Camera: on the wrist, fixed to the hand. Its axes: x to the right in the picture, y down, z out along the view.
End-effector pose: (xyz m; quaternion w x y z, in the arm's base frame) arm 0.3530 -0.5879 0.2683 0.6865 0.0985 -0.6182 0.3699
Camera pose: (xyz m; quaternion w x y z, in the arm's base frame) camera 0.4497 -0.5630 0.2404 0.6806 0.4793 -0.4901 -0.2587
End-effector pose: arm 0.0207 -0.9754 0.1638 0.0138 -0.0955 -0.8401 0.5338
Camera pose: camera 0.0471 -0.9073 0.2374 0.2644 0.5623 -0.7149 0.3207
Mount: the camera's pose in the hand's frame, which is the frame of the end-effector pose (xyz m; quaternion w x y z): -0.0198 -0.0343 -0.0958 0.7217 -0.0792 -0.1185 -0.6773
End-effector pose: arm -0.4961 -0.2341 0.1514 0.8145 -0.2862 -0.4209 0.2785
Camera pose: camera -0.4176 -0.2934 0.1188 0.7039 0.0470 -0.6162 -0.3501
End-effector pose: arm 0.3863 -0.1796 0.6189 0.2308 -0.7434 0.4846 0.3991
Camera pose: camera 0.4486 -0.2244 0.6887 0.4354 -0.8357 -0.2127 0.2582
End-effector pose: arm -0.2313 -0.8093 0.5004 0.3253 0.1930 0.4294 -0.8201
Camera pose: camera -0.2376 -0.7081 0.4787 0.2545 0.2745 -0.4670 0.8011
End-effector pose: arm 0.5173 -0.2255 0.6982 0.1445 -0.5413 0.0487 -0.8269
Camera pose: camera 0.4312 -0.1943 0.6497 0.4929 0.5331 0.2831 0.6267
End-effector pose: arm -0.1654 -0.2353 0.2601 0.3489 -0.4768 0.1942 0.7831
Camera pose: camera -0.0758 -0.2801 0.2335 0.7675 -0.4105 -0.2862 0.4007
